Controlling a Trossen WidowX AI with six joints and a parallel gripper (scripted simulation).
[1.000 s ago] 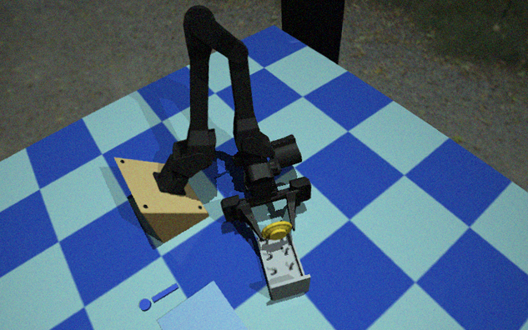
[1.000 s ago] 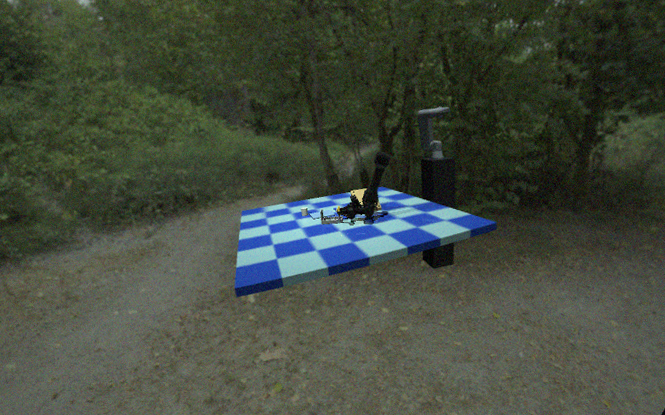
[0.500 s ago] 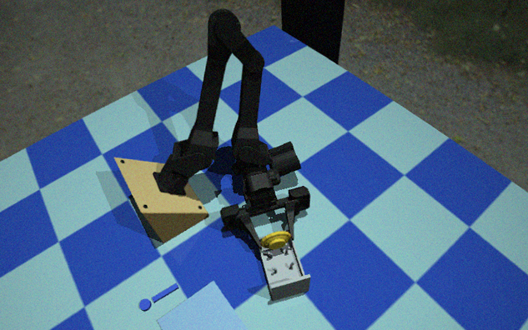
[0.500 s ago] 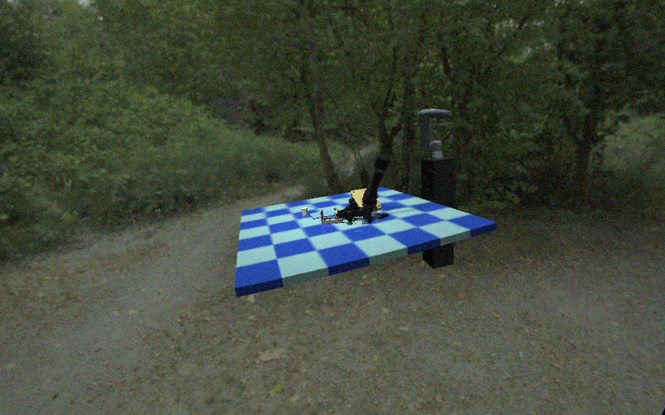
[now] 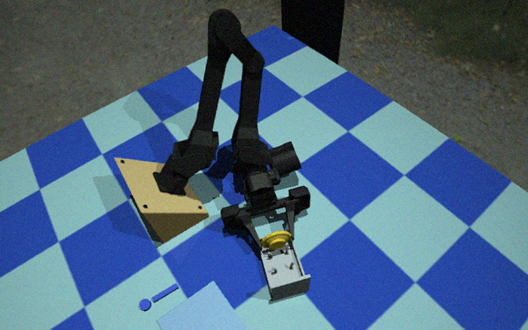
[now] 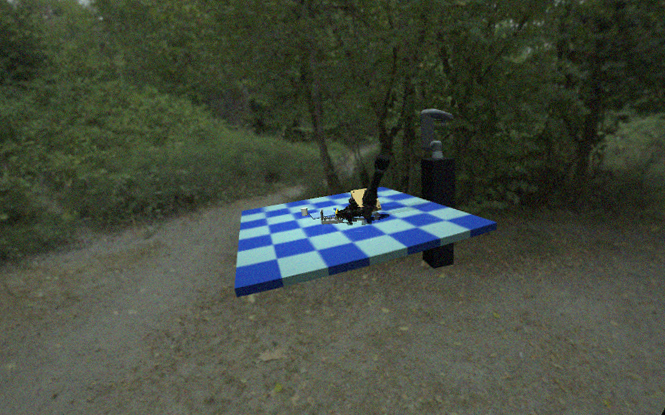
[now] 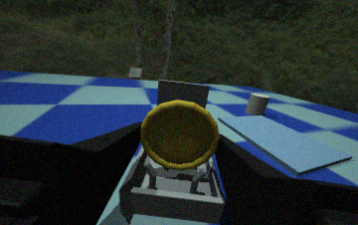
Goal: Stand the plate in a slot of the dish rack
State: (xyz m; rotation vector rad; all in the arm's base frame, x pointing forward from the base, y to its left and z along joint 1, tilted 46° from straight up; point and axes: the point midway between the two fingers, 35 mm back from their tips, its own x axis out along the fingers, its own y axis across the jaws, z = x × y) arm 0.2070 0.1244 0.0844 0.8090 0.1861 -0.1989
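Now: the yellow plate 1 cm behind my gripper tip. From my gripper tip the other things lie so: grey dish rack: 3 cm ahead, 1 cm to the right, 3 cm below; then light blue mat: 7 cm ahead, 19 cm to the right, 5 cm below; then blue spoon: 4 cm behind, 26 cm to the right, 5 cm below.
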